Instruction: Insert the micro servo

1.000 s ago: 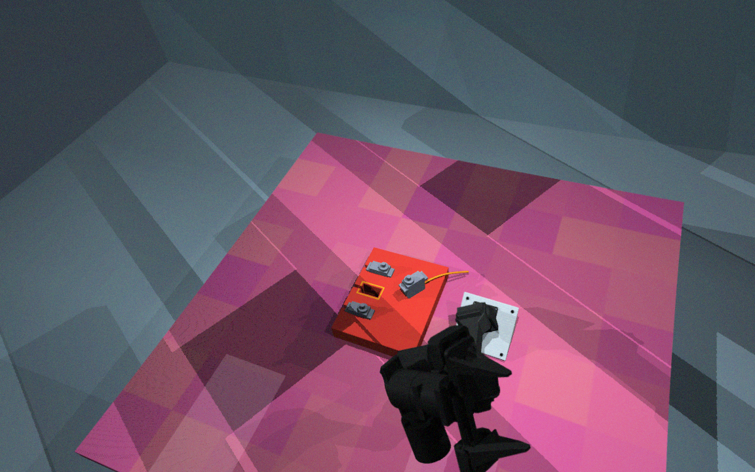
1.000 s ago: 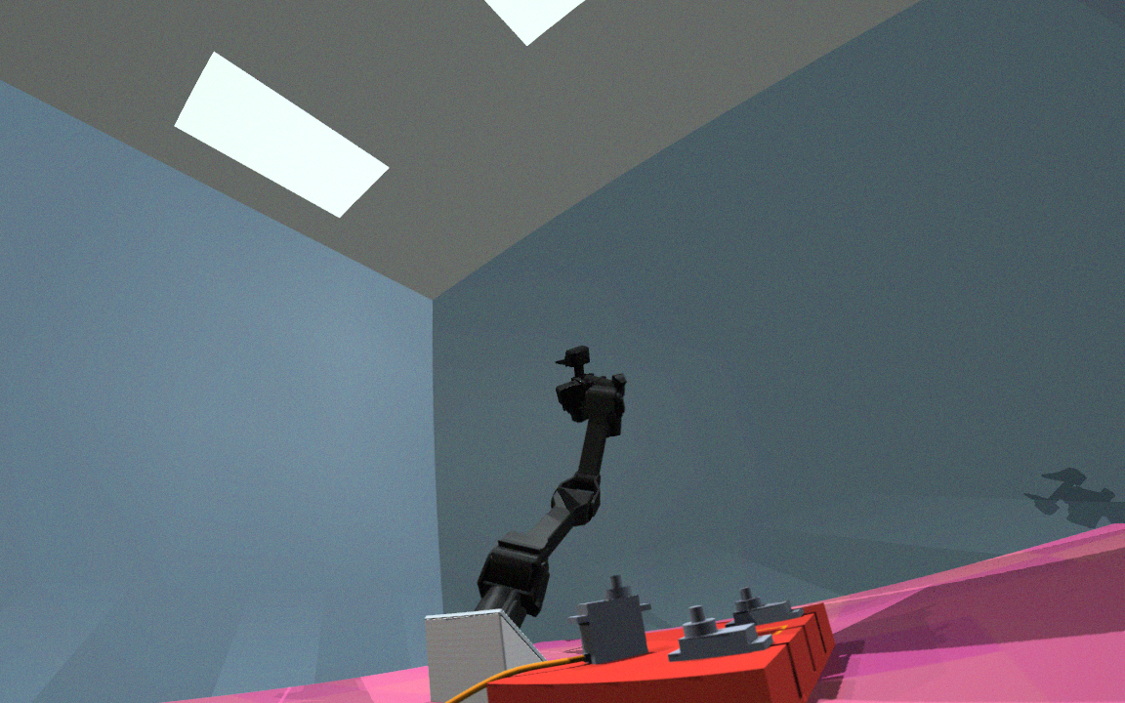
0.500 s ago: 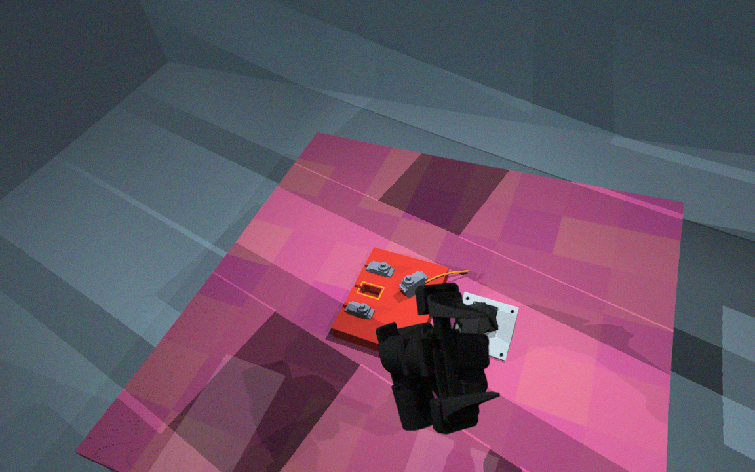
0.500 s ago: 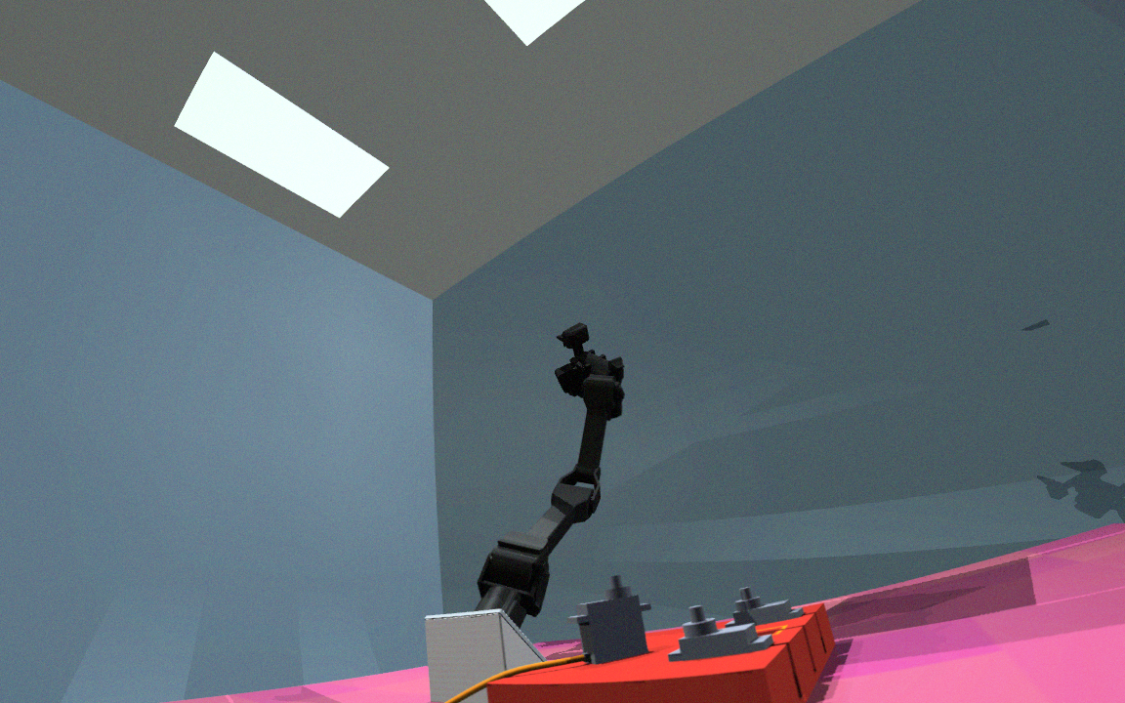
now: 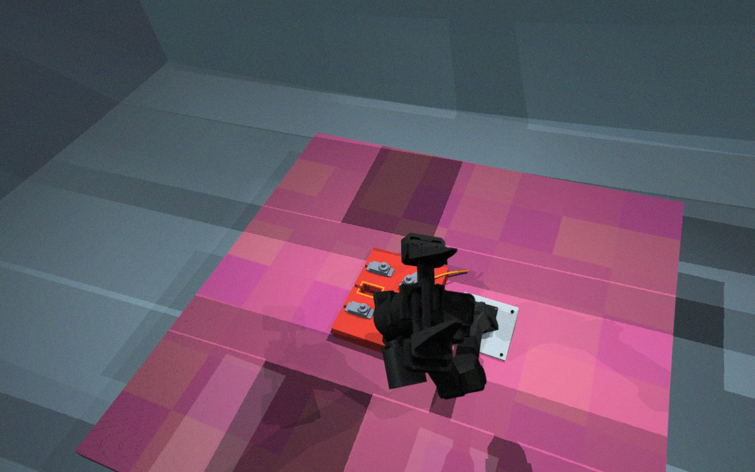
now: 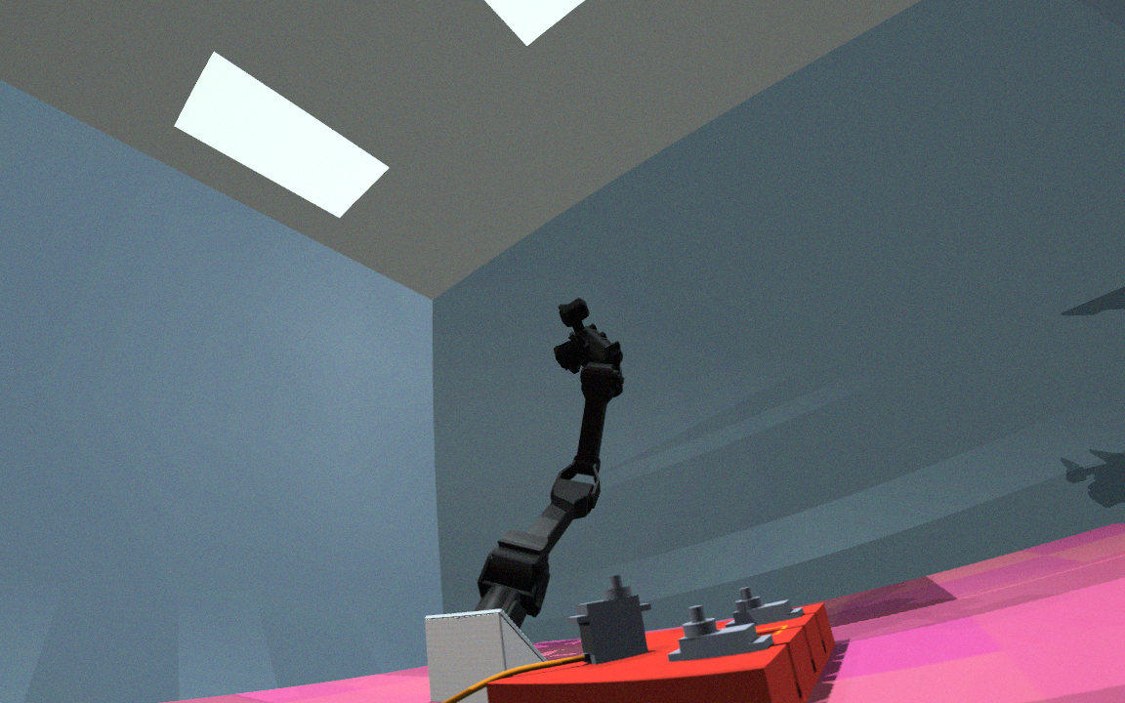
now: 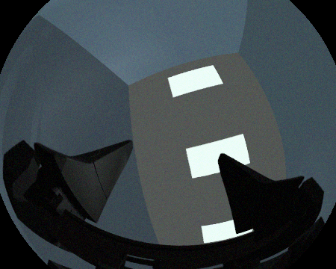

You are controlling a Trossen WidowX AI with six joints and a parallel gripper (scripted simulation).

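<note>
Now: the deck 250 mm ahead of my gripper tip, 370 mm to the right of it and 720 mm below it.
</note>
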